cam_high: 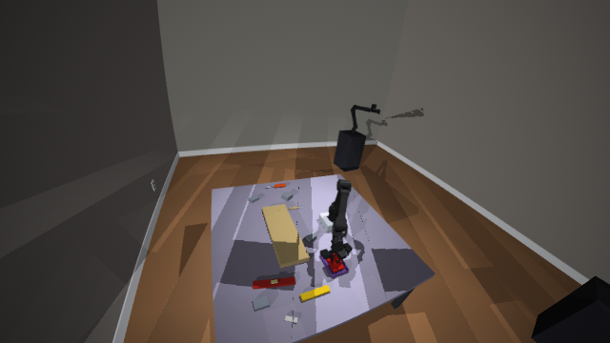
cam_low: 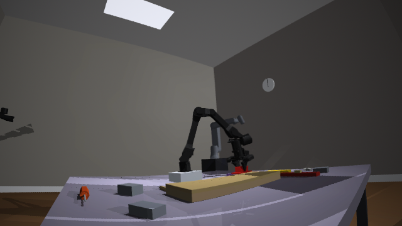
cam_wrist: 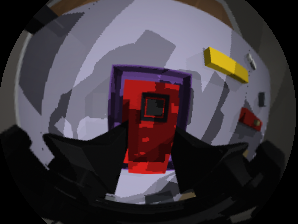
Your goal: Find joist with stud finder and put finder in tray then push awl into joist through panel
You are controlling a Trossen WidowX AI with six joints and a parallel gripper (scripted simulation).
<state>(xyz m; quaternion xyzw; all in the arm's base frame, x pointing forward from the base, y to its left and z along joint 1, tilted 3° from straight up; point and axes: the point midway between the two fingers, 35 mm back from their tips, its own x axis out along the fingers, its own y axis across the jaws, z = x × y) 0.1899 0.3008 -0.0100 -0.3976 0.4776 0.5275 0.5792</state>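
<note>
The purple tray is 1 cm to the right of my gripper tip and 2 cm below it. Round my gripper tip: yellow bar: 20 cm ahead, 11 cm to the left, 2 cm below; then red level: 37 cm ahead, 4 cm to the right, 2 cm below; then red stud finder: 1 cm to the left, 2 cm above.
</note>
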